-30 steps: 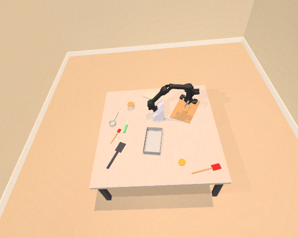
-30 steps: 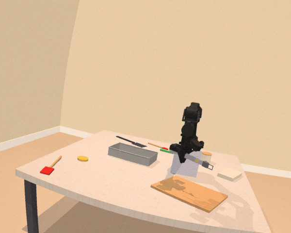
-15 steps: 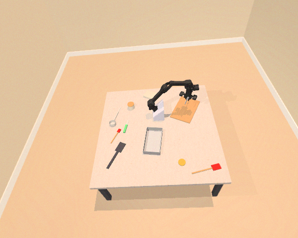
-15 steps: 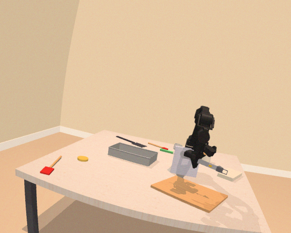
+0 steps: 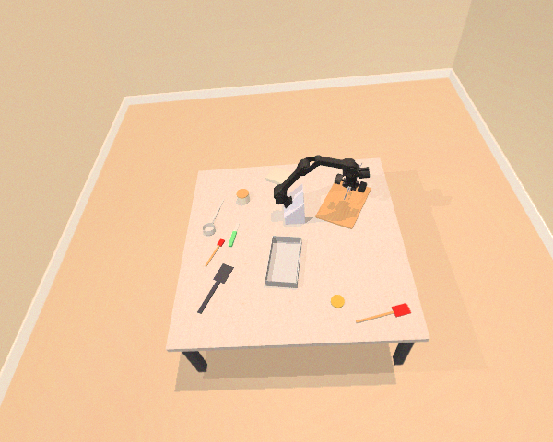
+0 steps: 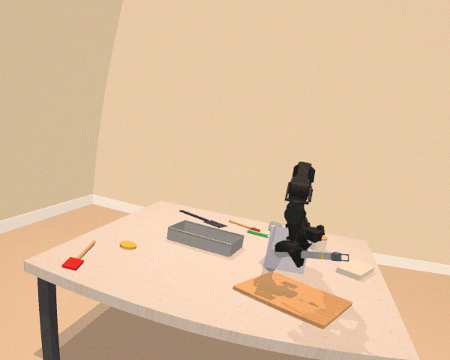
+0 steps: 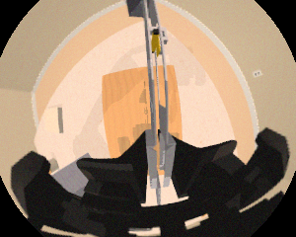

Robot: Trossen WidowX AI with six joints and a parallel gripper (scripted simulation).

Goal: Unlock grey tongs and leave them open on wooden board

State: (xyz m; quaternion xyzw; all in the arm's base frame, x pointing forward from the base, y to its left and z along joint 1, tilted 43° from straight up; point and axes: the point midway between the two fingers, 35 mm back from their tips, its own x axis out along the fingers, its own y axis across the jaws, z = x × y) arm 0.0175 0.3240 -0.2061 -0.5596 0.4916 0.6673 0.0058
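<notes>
Right now my gripper tip is 13 cm above the wooden board, 3 cm to the left of it and 1 cm past it. Also, from my gripper tip: roasting tin (46 cm to the right, 38 cm ahead, 10 cm below); then cream block (40 cm to the right, 32 cm behind, 12 cm below); then orange-lidded jar (67 cm to the right, 17 cm behind, 10 cm below).
</notes>
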